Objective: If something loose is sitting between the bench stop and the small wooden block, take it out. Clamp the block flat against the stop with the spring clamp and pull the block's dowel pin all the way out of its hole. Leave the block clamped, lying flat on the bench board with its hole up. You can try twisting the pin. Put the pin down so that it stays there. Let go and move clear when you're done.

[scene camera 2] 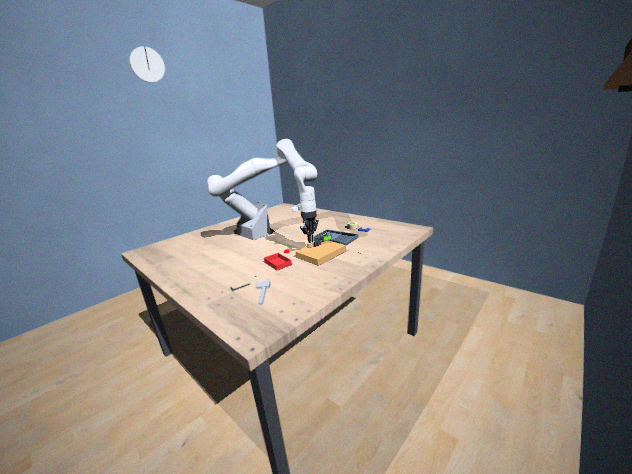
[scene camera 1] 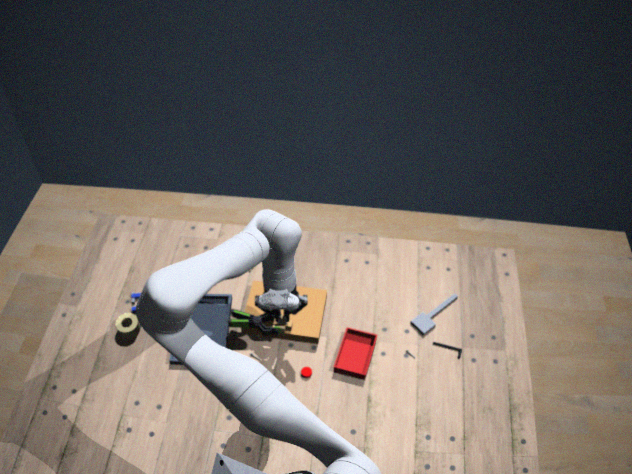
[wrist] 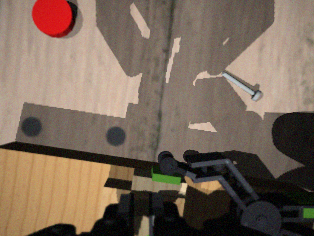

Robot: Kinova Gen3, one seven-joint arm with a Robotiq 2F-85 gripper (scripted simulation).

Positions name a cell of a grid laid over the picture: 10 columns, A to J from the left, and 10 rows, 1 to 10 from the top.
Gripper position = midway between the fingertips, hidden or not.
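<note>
A blue-grey tray (scene camera 1: D7) and a red tray (scene camera 1: F8) are part of the scene, though in the wrist view the blue-grey tray is out of frame, and the red tray is out of frame in the wrist view too. The gripper (wrist: E9) is visible as well.
</note>
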